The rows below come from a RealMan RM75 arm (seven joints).
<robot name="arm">
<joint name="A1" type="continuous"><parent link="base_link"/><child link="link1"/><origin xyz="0 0 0.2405" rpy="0 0 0"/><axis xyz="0 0 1"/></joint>
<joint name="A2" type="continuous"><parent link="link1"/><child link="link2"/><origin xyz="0 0 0" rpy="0 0 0"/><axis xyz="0 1 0"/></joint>
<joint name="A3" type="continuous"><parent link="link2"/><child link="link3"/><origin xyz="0 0 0.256" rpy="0 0 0"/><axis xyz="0 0 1"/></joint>
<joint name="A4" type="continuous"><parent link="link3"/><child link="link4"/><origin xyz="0 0 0" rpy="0 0 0"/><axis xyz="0 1 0"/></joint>
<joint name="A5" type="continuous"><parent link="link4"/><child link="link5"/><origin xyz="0 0 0.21" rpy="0 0 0"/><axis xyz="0 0 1"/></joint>
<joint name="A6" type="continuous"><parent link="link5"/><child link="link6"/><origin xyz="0 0 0" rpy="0 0 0"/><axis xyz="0 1 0"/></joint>
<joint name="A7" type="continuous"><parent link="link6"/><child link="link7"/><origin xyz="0 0 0.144" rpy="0 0 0"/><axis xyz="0 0 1"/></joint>
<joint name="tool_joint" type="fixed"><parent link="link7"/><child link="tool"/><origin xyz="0 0 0" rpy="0 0 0"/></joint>
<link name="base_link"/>
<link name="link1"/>
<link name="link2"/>
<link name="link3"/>
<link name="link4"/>
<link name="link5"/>
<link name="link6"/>
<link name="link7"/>
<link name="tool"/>
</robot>
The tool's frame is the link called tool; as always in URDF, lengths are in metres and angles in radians. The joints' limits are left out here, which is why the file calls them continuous.
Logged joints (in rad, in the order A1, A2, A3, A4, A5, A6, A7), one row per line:
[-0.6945 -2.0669 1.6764 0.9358 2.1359 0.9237 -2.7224]
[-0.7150 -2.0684 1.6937 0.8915 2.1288 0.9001 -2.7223]
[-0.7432 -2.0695 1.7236 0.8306 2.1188 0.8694 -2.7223]
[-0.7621 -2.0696 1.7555 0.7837 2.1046 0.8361 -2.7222]
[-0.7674 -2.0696 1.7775 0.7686 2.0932 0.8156 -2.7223]
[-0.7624 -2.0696 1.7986 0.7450 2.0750 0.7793 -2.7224]
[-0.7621 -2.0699 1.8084 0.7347 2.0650 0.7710 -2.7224]
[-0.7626 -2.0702 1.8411 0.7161 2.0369 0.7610 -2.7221]
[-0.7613 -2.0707 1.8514 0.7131 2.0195 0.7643 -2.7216]
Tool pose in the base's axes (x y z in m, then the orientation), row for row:
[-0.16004 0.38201 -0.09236 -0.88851 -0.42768 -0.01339 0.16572]
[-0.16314 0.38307 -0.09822 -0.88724 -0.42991 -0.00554 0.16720]
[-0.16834 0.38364 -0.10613 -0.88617 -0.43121 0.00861 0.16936]
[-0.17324 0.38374 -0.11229 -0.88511 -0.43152 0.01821 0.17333]
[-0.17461 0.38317 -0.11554 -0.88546 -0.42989 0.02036 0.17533]
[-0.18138 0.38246 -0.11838 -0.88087 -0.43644 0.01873 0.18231]
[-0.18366 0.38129 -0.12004 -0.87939 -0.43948 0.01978 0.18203]
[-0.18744 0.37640 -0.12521 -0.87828 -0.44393 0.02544 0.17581]
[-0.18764 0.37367 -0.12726 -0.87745 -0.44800 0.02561 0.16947]
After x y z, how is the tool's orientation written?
As a quaternion, x y z w.
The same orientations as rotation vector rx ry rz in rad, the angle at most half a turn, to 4 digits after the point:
[-2.5305 -1.2180 -0.0381]
[-2.5248 -1.2234 -0.0158]
[-2.5188 -1.2256 0.0245]
[-2.5103 -1.2238 0.0516]
[-2.5085 -1.2179 0.0577]
[-2.4860 -1.2317 0.0529]
[-2.4822 -1.2405 0.0558]
[-2.4875 -1.2573 0.0721]
[-2.4938 -1.2733 0.0728]

